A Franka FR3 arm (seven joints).
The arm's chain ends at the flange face. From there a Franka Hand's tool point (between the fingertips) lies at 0.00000 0.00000 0.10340 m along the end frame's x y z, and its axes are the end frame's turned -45 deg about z.
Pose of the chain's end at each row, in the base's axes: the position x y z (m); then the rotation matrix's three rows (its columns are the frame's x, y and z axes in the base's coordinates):
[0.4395, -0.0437, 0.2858], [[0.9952, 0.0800, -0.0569], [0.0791, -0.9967, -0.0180], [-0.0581, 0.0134, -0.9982]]
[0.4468, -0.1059, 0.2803], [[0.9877, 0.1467, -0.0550], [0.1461, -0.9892, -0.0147], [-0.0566, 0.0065, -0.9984]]
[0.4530, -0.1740, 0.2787], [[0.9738, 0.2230, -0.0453], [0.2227, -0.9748, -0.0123], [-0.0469, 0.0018, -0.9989]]
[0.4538, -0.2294, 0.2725], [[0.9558, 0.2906, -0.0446], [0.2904, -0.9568, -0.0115], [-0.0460, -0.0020, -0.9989]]
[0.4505, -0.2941, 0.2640], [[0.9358, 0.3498, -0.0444], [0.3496, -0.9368, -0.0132], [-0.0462, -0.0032, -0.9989]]
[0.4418, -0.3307, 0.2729], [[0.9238, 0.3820, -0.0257], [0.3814, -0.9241, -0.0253], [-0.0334, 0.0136, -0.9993]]
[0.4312, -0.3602, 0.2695], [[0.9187, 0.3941, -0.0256], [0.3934, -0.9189, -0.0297], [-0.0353, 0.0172, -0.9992]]
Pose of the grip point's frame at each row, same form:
[0.4336, -0.0456, 0.1826], [[0.6471, 0.7603, -0.0569], [0.7607, -0.6488, -0.0180], [-0.0506, -0.0316, -0.9982]]
[0.4411, -0.1074, 0.1771], [[0.5947, 0.8021, -0.0550], [0.8028, -0.5962, -0.0147], [-0.0446, -0.0354, -0.9984]]
[0.4483, -0.1753, 0.1754], [[0.5309, 0.8463, -0.0453], [0.8468, -0.5318, -0.0123], [-0.0344, -0.0319, -0.9989]]
[0.4492, -0.2306, 0.1692], [[0.4704, 0.8813, -0.0446], [0.8819, -0.4712, -0.0115], [-0.0311, -0.0339, -0.9989]]
[0.4459, -0.2955, 0.1607], [[0.4144, 0.9091, -0.0444], [0.9096, -0.4152, -0.0132], [-0.0304, -0.0349, -0.9989]]
[0.4391, -0.3333, 0.1696], [[0.3831, 0.9233, -0.0257], [0.9231, -0.3837, -0.0253], [-0.0332, -0.0140, -0.9993]]
[0.4286, -0.3633, 0.1662], [[0.3709, 0.9283, -0.0256], [0.9279, -0.3716, -0.0297], [-0.0371, -0.0128, -0.9992]]

